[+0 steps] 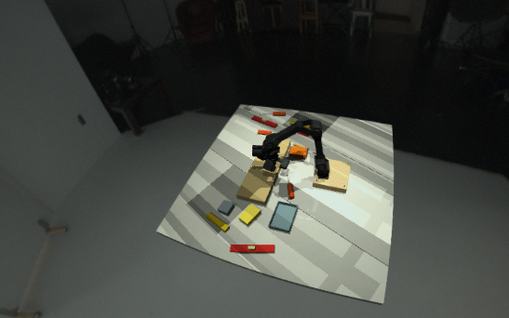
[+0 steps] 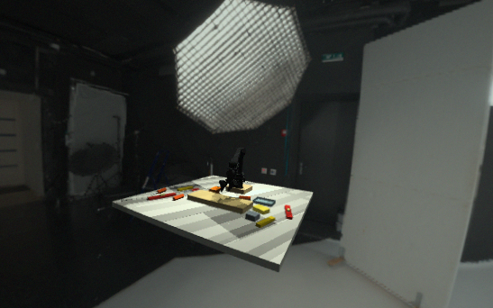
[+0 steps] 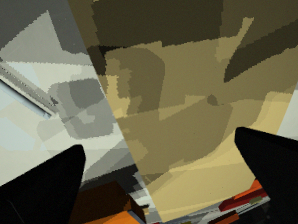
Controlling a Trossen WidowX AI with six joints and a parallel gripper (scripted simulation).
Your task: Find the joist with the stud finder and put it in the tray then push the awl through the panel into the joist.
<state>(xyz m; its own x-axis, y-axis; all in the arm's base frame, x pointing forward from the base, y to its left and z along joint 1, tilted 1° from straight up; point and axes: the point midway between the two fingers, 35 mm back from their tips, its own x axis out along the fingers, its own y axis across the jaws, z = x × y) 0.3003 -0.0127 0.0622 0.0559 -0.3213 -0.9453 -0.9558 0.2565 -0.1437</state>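
Right now my gripper tip is 15 cm to the left of the stud finder, 14 cm past it and 6 cm above it. Also, from my gripper tip: blue-grey tray (31 cm to the left, 11 cm behind, 6 cm below); then yellow block (34 cm to the left, 8 cm ahead, 6 cm below); then awl (23 cm to the right, 15 cm behind, 7 cm below).
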